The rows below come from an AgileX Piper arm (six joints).
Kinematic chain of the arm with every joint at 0, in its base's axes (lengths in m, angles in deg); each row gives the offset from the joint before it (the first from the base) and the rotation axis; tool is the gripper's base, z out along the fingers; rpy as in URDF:
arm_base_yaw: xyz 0 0 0.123 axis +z
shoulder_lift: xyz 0 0 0 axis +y
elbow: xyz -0.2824 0 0.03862 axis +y
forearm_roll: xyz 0.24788 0 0.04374 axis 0.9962 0 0.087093
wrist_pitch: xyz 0 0 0 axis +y
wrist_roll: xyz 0.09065 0 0.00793 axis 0.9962 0 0.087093
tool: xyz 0 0 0 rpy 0 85.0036 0
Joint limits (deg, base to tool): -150..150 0..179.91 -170..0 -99.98..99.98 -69.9..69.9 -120..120
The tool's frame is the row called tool.
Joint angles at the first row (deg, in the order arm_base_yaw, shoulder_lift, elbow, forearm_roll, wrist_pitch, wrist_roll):
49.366, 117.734, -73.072, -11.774, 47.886, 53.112
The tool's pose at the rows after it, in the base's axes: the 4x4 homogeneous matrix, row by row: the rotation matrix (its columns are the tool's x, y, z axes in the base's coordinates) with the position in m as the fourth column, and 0 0 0 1 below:
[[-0.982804 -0.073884 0.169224 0.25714], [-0.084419 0.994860 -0.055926 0.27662], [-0.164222 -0.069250 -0.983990 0.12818], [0 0 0 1]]
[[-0.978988 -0.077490 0.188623 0.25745], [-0.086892 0.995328 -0.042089 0.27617], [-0.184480 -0.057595 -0.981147 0.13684], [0 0 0 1]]
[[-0.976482 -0.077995 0.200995 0.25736], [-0.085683 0.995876 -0.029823 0.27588], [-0.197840 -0.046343 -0.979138 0.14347], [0 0 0 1]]
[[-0.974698 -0.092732 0.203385 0.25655], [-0.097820 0.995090 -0.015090 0.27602], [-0.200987 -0.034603 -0.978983 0.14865], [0 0 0 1]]
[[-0.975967 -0.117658 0.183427 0.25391], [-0.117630 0.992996 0.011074 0.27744], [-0.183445 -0.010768 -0.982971 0.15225], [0 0 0 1]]
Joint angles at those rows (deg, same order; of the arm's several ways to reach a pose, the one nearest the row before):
49.366, 116.830, -73.071, -12.812, 48.017, 53.112
49.365, 115.530, -73.072, -13.264, 48.016, 53.111
49.366, 114.527, -73.073, -13.375, 48.017, 53.112
49.366, 113.719, -73.073, -12.759, 48.018, 51.870
49.366, 113.097, -73.074, -10.227, 48.019, 48.940

